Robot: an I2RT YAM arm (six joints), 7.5 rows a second.
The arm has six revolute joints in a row. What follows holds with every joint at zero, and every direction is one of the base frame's.
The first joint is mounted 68 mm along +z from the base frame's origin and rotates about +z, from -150 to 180 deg.
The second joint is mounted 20 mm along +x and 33.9 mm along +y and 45.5 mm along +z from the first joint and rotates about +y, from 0 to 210 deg.
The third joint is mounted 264 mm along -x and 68.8 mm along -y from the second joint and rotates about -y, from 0 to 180 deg.
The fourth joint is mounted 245 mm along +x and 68.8 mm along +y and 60 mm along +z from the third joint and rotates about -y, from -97 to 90 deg.
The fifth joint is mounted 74 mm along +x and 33.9 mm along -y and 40.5 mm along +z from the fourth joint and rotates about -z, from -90 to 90 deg.
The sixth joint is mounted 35.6 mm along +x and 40.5 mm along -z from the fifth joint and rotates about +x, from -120 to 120 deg.
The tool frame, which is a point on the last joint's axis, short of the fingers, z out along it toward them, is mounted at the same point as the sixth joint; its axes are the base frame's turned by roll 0, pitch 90 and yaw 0 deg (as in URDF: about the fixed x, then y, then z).
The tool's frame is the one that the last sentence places.
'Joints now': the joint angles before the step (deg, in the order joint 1, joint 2, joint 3, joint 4, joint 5, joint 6). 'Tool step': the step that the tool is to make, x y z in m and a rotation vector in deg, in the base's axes. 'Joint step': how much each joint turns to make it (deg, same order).
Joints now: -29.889, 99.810, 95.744, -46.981, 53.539, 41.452
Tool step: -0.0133, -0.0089, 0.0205, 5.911, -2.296, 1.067
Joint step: -2.689, 0.226, 6.193, -8.109, -7.235, 1.354
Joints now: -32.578, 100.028, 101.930, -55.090, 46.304, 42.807
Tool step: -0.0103, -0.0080, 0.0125, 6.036, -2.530, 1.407
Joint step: -2.470, 0.728, 4.911, -6.018, -7.476, 0.851
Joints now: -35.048, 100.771, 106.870, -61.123, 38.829, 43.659
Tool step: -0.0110, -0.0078, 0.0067, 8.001, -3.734, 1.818
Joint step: -2.813, 0.759, 3.834, -5.483, -9.767, 1.164
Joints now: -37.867, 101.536, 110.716, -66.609, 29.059, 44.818
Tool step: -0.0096, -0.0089, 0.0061, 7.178, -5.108, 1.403
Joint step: -2.933, 0.844, 3.344, -3.548, -9.750, 1.089
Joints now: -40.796, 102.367, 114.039, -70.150, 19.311, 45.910
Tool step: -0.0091, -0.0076, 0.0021, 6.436, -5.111, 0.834
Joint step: -2.714, 0.363, 1.501, -1.990, -8.854, 1.243
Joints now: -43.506, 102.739, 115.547, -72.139, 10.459, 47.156
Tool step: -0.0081, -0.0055, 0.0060, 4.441, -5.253, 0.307
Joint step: -2.243, 0.088, 1.647, -1.100, -7.187, 1.341
